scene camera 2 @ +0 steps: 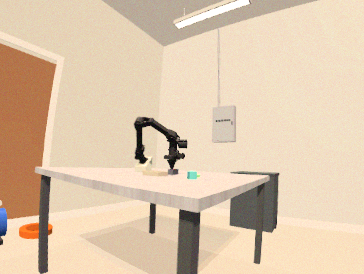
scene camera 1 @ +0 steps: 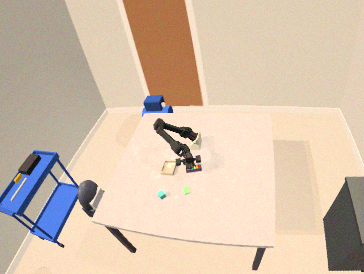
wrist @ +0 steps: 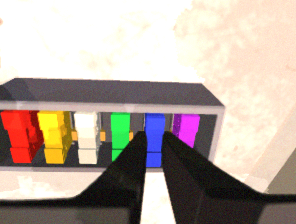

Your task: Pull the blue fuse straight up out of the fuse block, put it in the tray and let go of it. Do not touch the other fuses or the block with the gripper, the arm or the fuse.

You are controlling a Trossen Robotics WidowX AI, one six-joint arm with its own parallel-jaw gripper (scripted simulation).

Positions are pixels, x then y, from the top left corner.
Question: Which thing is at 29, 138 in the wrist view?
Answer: A red fuse.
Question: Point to a green fuse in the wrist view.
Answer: At 120, 121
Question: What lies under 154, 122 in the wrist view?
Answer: A blue fuse.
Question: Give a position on a yellow fuse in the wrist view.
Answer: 56, 126
